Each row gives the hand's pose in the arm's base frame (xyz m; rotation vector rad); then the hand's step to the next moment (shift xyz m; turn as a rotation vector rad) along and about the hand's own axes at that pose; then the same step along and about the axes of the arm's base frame.
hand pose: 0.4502 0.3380 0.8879 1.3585 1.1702 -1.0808
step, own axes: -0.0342 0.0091 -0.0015 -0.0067 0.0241 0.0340
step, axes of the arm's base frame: 0.0045 -0.0021 0.0351 0.0224 -0.0352 0.0063
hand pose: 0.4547 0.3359 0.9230 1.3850 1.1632 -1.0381
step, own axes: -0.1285 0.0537 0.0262 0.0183 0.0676 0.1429
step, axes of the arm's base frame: 0.0314 -0.0429 0.1314 0.0686 -0.1415 -0.0243
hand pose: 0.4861 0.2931 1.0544 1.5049 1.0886 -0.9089
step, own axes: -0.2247 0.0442 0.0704 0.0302 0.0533 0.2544
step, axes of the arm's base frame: -0.0272 -0.1124 0.2098 0.0575 -0.2479 -0.0611
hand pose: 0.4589 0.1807 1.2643 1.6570 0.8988 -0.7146
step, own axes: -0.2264 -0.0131 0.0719 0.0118 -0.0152 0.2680
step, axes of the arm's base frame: -0.1334 -0.1139 0.1607 -0.0104 -0.2548 -0.0847
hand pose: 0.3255 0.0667 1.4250 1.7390 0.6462 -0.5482
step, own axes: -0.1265 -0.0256 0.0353 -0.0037 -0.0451 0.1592
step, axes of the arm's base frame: -0.1120 -0.0469 0.0562 -0.0383 -0.1455 -0.0690
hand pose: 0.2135 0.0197 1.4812 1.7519 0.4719 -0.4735
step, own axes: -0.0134 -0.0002 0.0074 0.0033 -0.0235 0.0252
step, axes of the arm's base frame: -0.0118 -0.0080 0.0056 -0.0118 -0.0192 -0.0263
